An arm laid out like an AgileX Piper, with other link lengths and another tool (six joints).
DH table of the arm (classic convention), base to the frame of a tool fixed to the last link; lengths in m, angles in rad. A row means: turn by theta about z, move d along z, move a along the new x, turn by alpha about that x. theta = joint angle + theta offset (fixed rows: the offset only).
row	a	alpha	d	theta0
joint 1	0	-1.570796	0.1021	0
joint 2	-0.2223	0	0	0.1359
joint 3	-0.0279	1.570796	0	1.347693
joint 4	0	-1.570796	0.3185	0
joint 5	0	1.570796	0	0
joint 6	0.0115	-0.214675	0.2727	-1.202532
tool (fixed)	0	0	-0.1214	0
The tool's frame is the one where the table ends.
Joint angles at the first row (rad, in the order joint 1, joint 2, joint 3, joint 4, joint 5, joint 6):
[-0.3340, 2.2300, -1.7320, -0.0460, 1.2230, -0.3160]
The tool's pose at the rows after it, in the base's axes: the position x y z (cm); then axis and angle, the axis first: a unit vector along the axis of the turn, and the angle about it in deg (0 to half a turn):
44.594 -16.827 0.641 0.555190 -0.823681 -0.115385 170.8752
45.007 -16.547 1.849 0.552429 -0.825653 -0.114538 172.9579
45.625 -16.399 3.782 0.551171 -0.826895 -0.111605 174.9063
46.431 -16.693 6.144 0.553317 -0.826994 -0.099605 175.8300
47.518 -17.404 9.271 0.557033 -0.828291 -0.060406 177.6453
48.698 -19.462 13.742 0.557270 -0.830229 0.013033 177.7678
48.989 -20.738 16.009 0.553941 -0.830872 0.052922 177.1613
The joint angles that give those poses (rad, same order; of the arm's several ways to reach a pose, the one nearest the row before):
[-0.3340, 2.2190, -1.7340, 0.0000, 1.2390, -0.3180]
[-0.3340, 2.1990, -1.7430, 0.0290, 1.2450, -0.3180]
[-0.3340, 2.1820, -1.7790, 0.0530, 1.2730, -0.3180]
[-0.3340, 2.1800, -1.8490, 0.0510, 1.3160, -0.3180]
[-0.3340, 2.1620, -1.9120, 0.0290, 1.3150, -0.3180]
[-0.3400, 2.1600, -2.0270, -0.0580, 1.3130, -0.3160]
[-0.3460, 2.1610, -2.0841, -0.1140, 1.3110, -0.3160]

